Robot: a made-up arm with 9 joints. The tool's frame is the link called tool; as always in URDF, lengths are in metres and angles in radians. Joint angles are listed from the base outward. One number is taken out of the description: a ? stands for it. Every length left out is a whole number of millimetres.
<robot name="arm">
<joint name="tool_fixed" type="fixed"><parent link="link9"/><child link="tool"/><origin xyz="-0.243 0.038 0" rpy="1.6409 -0.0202 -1.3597"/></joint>
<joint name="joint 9" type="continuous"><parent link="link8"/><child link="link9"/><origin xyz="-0.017 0.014 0" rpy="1.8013 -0.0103 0.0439"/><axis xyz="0 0 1"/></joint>
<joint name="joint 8" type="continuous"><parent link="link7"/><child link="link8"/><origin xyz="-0.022 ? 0" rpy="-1.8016 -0.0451 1.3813"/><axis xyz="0 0 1"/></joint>
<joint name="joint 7" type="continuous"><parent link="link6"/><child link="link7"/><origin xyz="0.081 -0.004 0" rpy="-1.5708 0 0.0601"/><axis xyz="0 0 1"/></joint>
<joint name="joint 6" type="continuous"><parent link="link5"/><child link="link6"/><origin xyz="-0.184 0.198 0" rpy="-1.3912 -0.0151 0.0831"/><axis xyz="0 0 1"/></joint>
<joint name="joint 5" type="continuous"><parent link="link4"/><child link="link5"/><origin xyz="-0.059 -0.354 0" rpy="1.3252 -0.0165 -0.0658"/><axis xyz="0 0 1"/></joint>
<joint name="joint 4" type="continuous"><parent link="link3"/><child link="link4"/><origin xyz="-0.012 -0.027 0" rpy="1.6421 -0.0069 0.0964"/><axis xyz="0 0 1"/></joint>
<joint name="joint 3" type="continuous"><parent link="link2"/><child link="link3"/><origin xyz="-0.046 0.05 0" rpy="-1.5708 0 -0.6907"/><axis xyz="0 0 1"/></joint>
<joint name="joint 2" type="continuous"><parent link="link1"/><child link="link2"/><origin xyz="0.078 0.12 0" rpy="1.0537 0.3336 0.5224"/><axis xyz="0 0 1"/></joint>
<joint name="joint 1" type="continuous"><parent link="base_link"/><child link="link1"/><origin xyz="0.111 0.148 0.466" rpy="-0.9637 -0.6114 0.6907"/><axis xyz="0 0 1"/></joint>
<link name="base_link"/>
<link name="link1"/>
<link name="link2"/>
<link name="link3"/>
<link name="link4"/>
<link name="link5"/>
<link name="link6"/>
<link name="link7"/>
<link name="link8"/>
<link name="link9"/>
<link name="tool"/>
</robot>
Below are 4 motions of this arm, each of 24 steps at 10 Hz.
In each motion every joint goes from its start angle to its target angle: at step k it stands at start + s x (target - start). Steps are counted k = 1, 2, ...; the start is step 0. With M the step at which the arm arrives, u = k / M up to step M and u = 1 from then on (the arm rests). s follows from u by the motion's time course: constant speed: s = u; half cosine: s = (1 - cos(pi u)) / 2; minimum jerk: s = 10 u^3 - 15 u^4 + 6 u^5.
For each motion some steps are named. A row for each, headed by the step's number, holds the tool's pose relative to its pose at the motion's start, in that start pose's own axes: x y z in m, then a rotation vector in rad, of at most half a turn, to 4 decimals.
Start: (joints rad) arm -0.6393 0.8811 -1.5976 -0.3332 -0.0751 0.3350 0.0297 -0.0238 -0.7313
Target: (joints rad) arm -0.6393 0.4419 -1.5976 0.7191 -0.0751 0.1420 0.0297 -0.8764 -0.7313
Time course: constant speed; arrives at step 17
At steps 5, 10, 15, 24:
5: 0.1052 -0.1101 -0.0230 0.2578 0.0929 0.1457
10: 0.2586 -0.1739 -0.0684 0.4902 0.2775 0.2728
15: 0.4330 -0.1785 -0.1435 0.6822 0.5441 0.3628
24: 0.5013 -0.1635 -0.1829 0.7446 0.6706 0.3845

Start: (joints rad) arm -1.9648 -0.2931 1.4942 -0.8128 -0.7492 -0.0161 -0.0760 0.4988 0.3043
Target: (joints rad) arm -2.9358 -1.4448 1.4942 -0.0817 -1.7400 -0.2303 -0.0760 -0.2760 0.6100
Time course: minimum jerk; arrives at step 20
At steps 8, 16, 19, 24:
8: 0.3853 0.1017 0.0687 -0.1771 0.6032 0.7037
16: 0.2858 0.7602 -0.3053 -1.4181 1.6326 1.2808
19: 0.2209 0.7755 -0.3571 -1.5767 1.6808 1.2657
24: 0.2196 0.7757 -0.3582 -1.5799 1.6817 1.2653

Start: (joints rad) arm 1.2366 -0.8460 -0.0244 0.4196 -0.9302 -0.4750 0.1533 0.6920 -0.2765
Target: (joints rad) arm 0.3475 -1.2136 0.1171 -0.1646 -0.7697 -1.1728 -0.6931 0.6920 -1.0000
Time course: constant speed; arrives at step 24
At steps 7, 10, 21, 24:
7: -0.0526 0.0138 -0.1052 0.1881 0.0282 -0.3037
10: -0.0753 0.0401 -0.1322 0.1970 0.0787 -0.4088
21: -0.1662 0.1504 -0.1422 -0.0325 0.3252 -0.4592
24: -0.1997 0.1664 -0.1254 -0.1213 0.3707 -0.3595

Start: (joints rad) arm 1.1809 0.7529 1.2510 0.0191 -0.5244 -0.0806 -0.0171 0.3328 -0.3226
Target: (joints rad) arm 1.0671 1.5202 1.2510 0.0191 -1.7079 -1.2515 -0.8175 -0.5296 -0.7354
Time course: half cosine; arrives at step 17
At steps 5, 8, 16, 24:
5: 0.0602 0.0381 0.0414 -0.1227 0.0156 -0.2112
8: 0.1194 0.1126 0.0666 -0.3983 -0.0617 -0.4250
16: 0.1958 0.2469 0.0271 -1.2072 -0.3187 -0.4235
24: 0.1965 0.2481 0.0263 -1.2204 -0.3207 -0.4180

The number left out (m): 0.048
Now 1 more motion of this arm.
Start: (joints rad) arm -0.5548 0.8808 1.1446 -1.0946 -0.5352 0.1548 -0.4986 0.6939 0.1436
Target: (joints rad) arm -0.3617 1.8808 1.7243 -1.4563 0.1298 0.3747 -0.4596 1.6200 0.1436
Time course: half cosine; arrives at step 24
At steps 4, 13, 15, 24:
4: -0.0374 0.0352 0.0116 -0.1187 -0.1021 -0.0470
13: -0.2221 0.2944 -0.1331 -0.9669 -0.9012 -0.4965
15: -0.2223 0.3350 -0.2113 -1.1644 -1.1147 -0.6417
24: -0.1380 0.3628 -0.3902 -1.5942 -1.6551 -1.0653

